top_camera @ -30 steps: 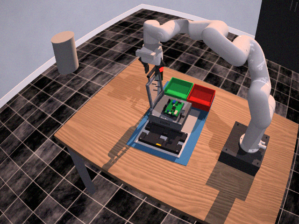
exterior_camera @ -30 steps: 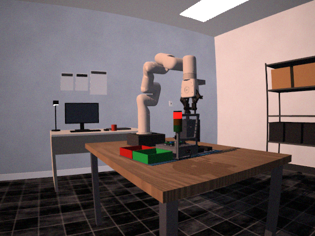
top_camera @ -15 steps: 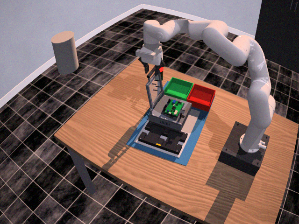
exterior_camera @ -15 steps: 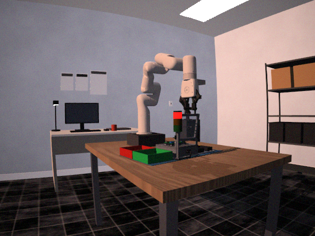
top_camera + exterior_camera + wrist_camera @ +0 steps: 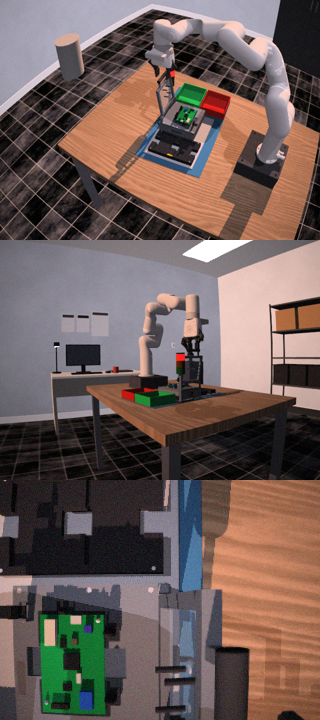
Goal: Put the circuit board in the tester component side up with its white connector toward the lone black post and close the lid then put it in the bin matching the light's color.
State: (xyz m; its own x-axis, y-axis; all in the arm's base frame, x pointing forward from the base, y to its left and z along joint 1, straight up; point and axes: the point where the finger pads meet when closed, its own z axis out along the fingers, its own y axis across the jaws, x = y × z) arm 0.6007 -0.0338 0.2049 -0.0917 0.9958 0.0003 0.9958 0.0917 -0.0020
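My hand is 220 mm above the green circuit board, 130 mm past it and 10 mm to the left of it. Round my hand: black block (200 mm below, 200 mm behind, 40 mm to the left); then green bin (280 mm below, 210 mm to the right, 70 mm behind); then clear lid (100 mm below, 20 mm behind).
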